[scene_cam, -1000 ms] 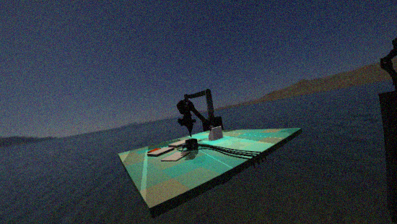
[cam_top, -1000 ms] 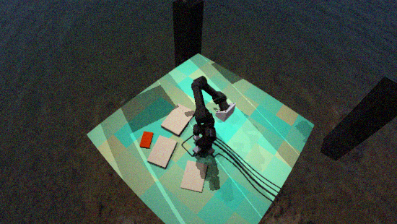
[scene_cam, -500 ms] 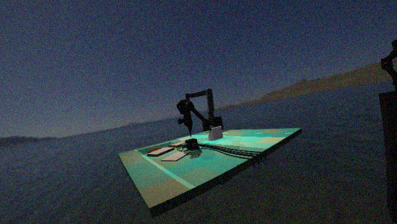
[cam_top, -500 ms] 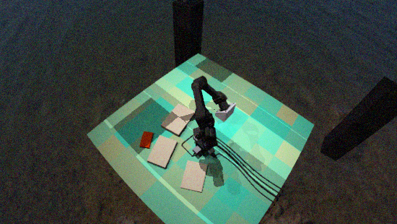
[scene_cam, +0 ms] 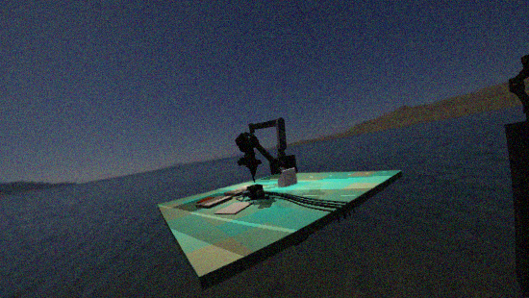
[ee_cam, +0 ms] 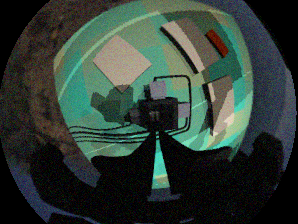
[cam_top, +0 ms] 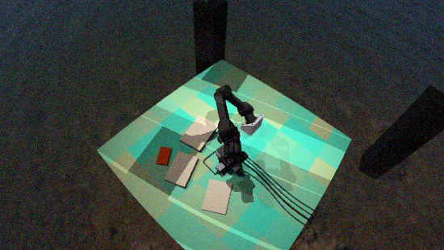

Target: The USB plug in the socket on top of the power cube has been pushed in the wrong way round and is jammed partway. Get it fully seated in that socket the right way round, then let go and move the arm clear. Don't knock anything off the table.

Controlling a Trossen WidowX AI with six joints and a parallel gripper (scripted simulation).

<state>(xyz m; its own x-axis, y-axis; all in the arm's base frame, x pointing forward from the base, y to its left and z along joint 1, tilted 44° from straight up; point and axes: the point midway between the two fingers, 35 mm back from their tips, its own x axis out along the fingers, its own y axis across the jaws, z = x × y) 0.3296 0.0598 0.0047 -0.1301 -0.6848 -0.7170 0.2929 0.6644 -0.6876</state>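
My gripper tip is 2 cm above the USB plug. The rest, counted from my gripper tip: red flat block (18 cm ahead, 37 cm to the right, 13 cm below).
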